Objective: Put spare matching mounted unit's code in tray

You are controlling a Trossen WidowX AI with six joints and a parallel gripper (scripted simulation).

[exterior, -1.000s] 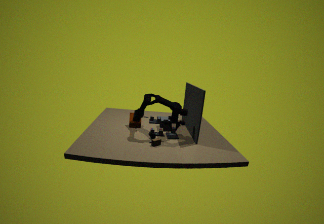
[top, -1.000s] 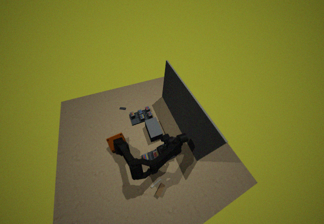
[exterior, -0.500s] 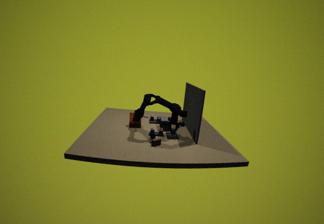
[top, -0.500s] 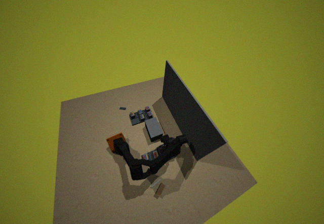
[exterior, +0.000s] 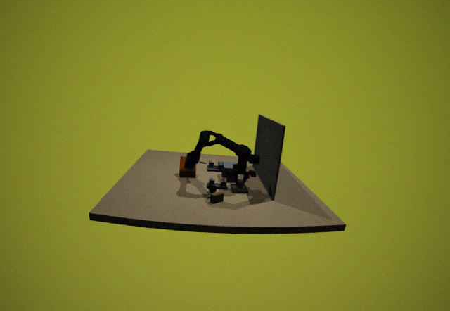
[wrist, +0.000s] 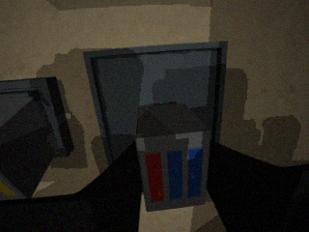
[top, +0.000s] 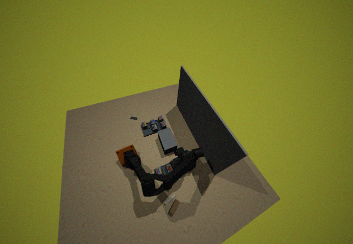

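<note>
The flat grey tray is 20 mm below my gripper tip. Also, from my gripper tip: grey mounted unit (210 mm to the left, 50 mm behind, 30 mm above); then brown card (210 mm to the right, 150 mm behind); then tall dark panel (200 mm to the left, 200 mm above, 190 mm ahead).
</note>
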